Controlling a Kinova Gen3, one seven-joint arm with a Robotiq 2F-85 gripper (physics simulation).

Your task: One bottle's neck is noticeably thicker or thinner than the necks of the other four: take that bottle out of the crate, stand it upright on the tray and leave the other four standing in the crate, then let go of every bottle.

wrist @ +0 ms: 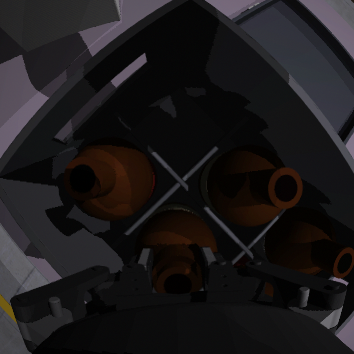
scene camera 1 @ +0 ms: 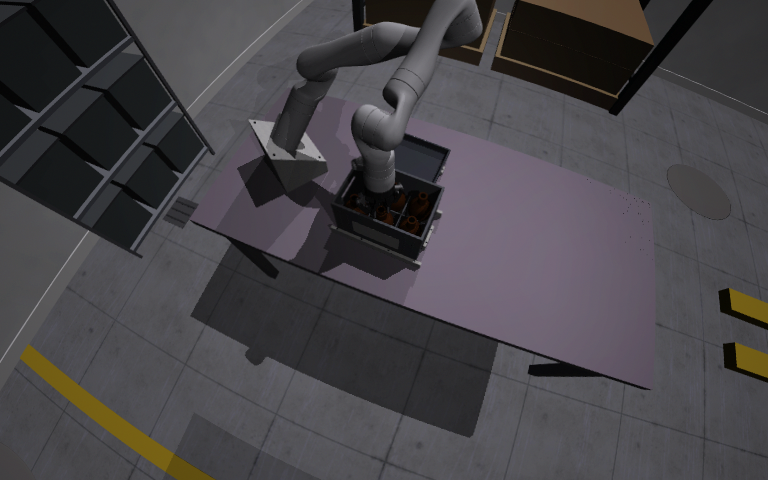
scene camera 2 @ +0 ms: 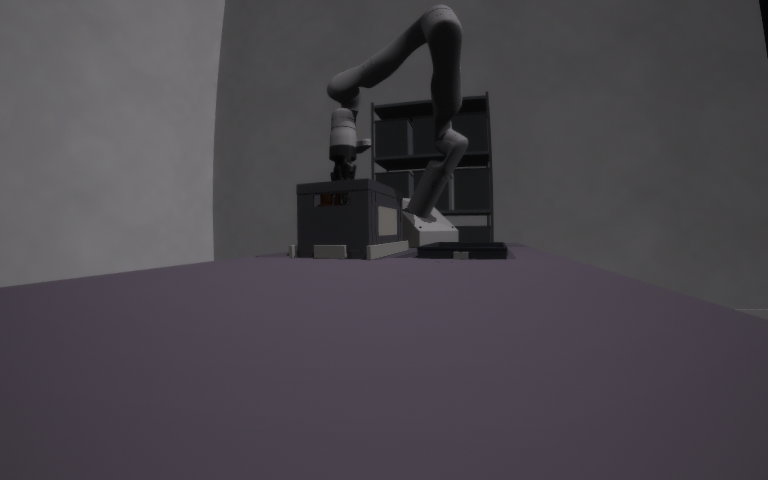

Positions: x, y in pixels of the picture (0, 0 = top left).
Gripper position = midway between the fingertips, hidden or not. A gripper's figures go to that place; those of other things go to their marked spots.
Scene:
My gripper (wrist: 176, 260): 0.17 m from the lens. A bottle (wrist: 110, 178): 0.15 m from the lens. A bottle (wrist: 249, 184): 0.17 m from the lens. A bottle (wrist: 174, 230): 0.18 m from the lens.

